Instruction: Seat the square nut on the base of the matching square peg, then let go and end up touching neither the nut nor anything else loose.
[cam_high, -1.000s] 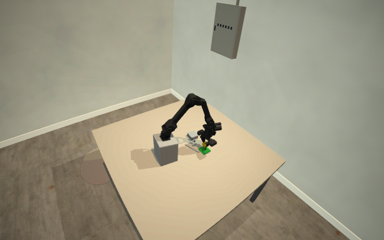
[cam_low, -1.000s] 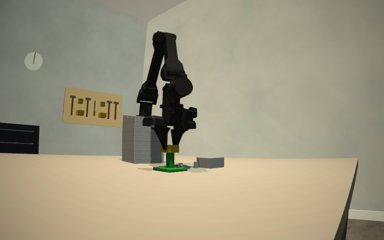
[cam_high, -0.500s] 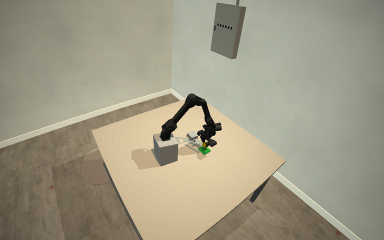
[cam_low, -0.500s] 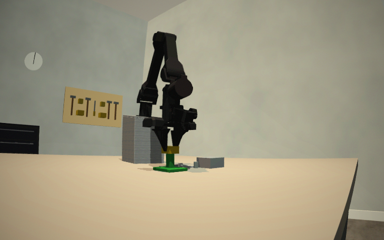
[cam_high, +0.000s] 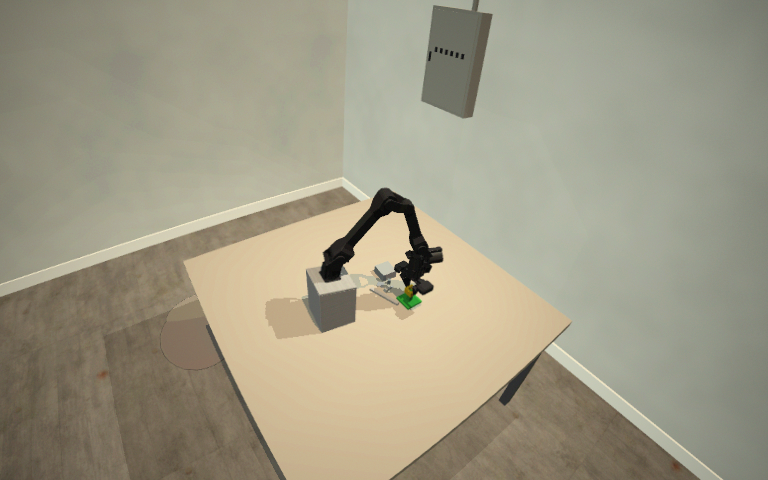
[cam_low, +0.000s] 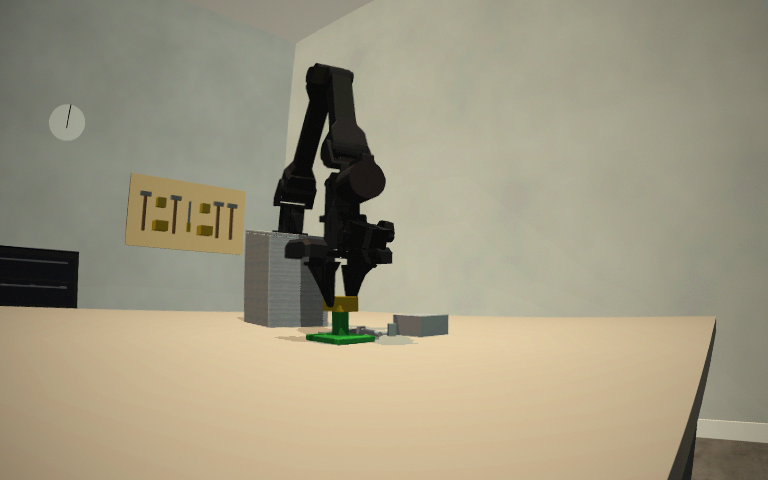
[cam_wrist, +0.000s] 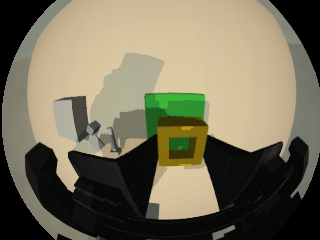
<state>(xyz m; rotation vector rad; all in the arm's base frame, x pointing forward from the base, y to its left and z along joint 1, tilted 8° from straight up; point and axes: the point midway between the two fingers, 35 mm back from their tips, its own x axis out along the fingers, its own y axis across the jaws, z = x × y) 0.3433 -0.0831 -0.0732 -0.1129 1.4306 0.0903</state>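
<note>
Now: hand 90 mm to the right of the grey bolt-like piece, 80 mm above it and 60 mm past it. Also, from my hand: thin pale tool-like piece: 90 mm below, 90 mm behind, 70 mm to the left; grey block: 190 mm to the left, 70 mm below, 10 mm behind.
</note>
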